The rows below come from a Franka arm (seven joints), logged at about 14 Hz.
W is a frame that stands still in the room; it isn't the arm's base.
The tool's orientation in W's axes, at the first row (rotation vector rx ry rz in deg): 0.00, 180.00, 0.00
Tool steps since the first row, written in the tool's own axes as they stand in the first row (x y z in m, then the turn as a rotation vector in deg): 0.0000, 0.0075, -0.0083, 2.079, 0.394, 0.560; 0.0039, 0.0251, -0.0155, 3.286, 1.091, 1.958; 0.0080, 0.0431, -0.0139, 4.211, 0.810, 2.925; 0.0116, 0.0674, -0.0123, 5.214, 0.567, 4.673; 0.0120, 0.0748, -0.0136, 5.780, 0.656, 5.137; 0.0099, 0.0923, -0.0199, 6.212, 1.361, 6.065; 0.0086, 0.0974, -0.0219, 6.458, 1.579, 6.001; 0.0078, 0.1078, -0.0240, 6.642, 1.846, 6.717; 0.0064, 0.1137, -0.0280, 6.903, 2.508, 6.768; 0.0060, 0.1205, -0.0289, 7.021, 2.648, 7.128
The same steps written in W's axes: 0.0000, 0.0075, 0.0083, -2.079, 0.394, -0.560; -0.0039, 0.0251, 0.0155, -3.286, 1.091, -1.958; -0.0080, 0.0431, 0.0139, -4.211, 0.810, -2.925; -0.0116, 0.0674, 0.0123, -5.214, 0.567, -4.673; -0.0120, 0.0748, 0.0136, -5.780, 0.656, -5.137; -0.0099, 0.0923, 0.0199, -6.212, 1.361, -6.065; -0.0086, 0.0974, 0.0219, -6.458, 1.579, -6.001; -0.0078, 0.1078, 0.0240, -6.642, 1.846, -6.717; -0.0064, 0.1137, 0.0280, -6.903, 2.508, -6.768; -0.0060, 0.1205, 0.0289, -7.021, 2.648, -7.128
